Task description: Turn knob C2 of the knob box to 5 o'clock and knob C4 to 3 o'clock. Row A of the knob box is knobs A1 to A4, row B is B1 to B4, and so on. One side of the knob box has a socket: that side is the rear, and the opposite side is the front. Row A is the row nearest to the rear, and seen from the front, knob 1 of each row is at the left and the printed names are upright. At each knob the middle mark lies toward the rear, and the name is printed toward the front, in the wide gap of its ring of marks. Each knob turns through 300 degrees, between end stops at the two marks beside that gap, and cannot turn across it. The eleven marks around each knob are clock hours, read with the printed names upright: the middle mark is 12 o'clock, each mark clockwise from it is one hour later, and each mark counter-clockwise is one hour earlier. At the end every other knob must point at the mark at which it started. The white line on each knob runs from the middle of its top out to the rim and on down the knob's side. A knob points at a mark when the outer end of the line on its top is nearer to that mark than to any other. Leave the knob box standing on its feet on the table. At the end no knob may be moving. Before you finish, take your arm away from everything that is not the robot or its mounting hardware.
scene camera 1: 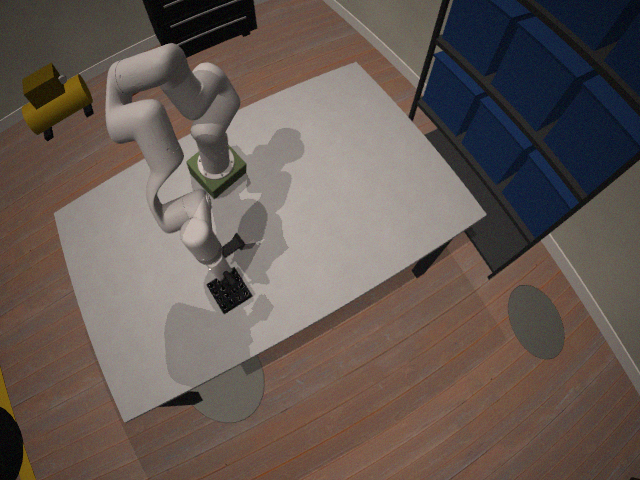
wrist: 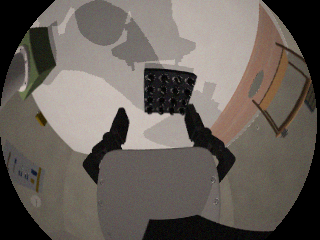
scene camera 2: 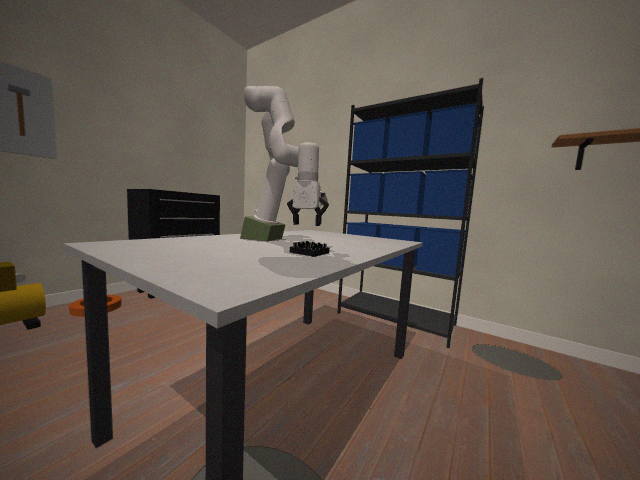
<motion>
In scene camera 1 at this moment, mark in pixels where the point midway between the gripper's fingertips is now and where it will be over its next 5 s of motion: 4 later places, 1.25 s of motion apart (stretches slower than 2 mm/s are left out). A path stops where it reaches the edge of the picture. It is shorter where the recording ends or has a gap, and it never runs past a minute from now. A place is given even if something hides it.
The gripper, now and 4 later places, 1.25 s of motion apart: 223, 270; 225, 275; 226, 277; 228, 281; 229, 283
</motion>
